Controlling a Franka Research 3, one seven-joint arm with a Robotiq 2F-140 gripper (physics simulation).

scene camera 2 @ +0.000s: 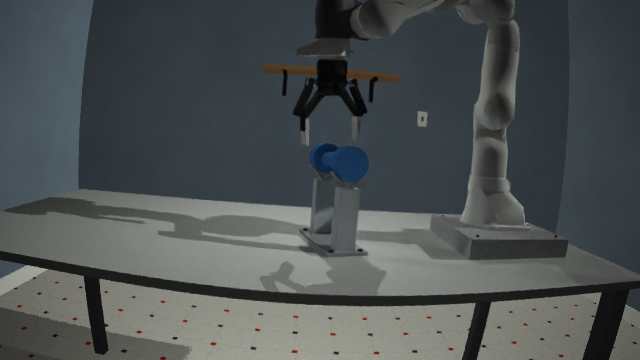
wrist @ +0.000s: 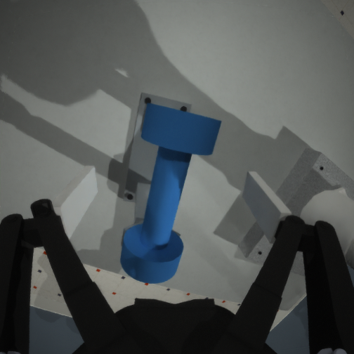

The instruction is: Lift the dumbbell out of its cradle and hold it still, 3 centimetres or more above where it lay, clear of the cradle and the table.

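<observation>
A blue dumbbell (scene camera 2: 349, 163) (wrist: 167, 195) rests in the V-shaped tops of a grey cradle (scene camera 2: 345, 220) with two upright posts on a base plate. The cradle's base plate (wrist: 142, 160) shows partly beneath the dumbbell in the wrist view. My gripper (scene camera 2: 330, 131) (wrist: 171, 181) is open and empty, pointing down, with its fingertips a little above the dumbbell. In the wrist view the fingers stand on either side of the dumbbell's handle, which runs lengthwise between them, tilted slightly. The cradle's tops are mostly hidden under the dumbbell in the wrist view.
The cradle stands on a grey table (scene camera 2: 200, 270). The arm's grey base block (scene camera 2: 520, 248) (wrist: 300, 180) is to the right of the cradle. A wooden shelf (scene camera 2: 280, 69) on the back wall shows behind the gripper.
</observation>
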